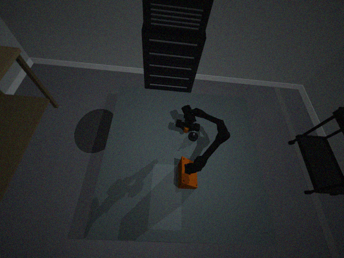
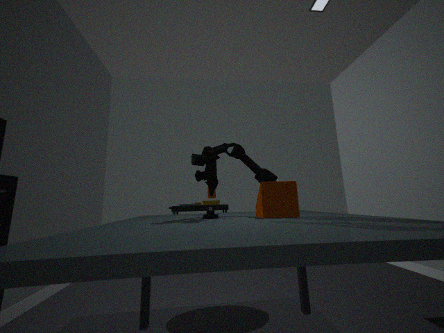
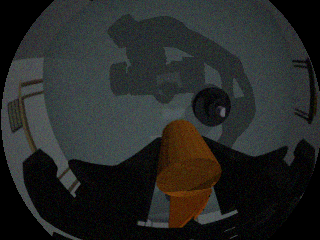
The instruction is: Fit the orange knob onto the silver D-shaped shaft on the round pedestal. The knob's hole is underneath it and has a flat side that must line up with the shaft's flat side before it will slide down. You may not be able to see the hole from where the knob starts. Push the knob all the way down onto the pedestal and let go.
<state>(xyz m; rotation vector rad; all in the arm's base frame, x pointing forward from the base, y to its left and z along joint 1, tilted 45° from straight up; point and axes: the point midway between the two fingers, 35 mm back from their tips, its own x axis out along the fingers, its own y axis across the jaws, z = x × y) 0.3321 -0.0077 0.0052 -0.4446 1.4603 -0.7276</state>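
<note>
My gripper tip is 90 mm above the dark round pedestal and 80 mm to the left of it. From my gripper tip the other things lie so: orange knob: 30 mm above.
</note>
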